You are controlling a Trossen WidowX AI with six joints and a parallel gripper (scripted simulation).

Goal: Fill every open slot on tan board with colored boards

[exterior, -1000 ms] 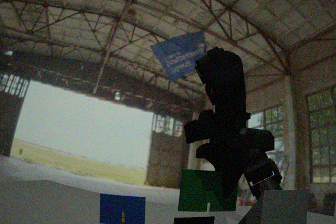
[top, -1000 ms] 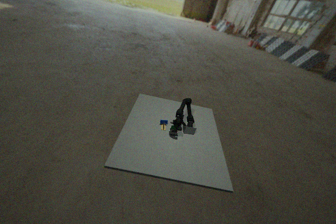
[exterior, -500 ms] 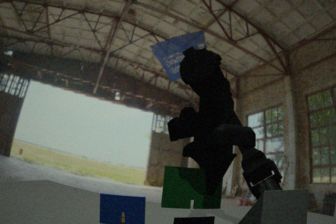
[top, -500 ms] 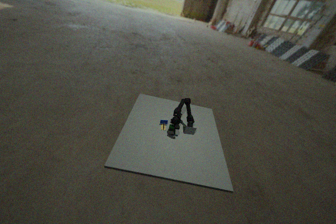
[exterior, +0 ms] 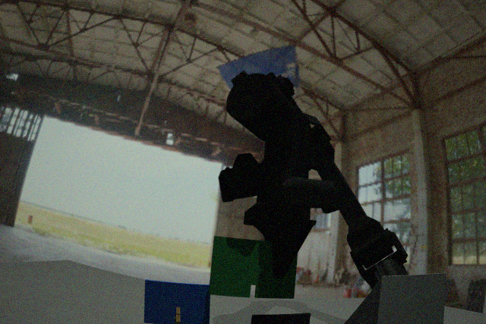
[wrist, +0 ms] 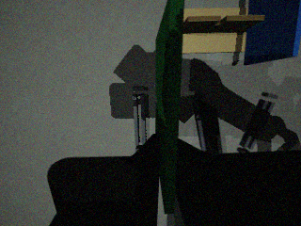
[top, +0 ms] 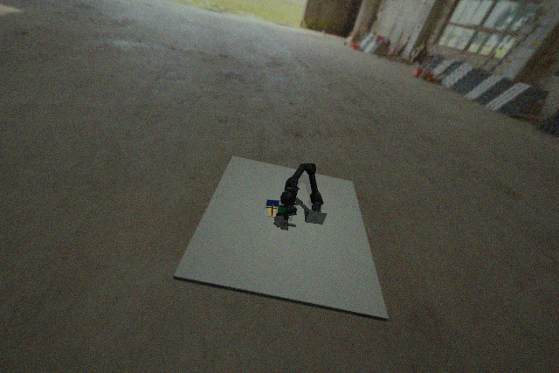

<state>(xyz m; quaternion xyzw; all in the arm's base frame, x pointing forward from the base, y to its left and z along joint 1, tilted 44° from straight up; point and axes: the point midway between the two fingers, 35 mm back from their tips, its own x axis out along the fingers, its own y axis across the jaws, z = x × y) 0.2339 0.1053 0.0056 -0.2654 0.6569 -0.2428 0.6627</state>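
Right now the tan board is 11 cm below my gripper tip, 11 cm ahead of it and 10 cm to the right of it. Also, from my gripper tip: green board 3 cm ahead; dark flat piece 11 cm below, 8 cm to the right, 4 cm behind; blue board 12 cm to the right, 11 cm ahead, 8 cm below.
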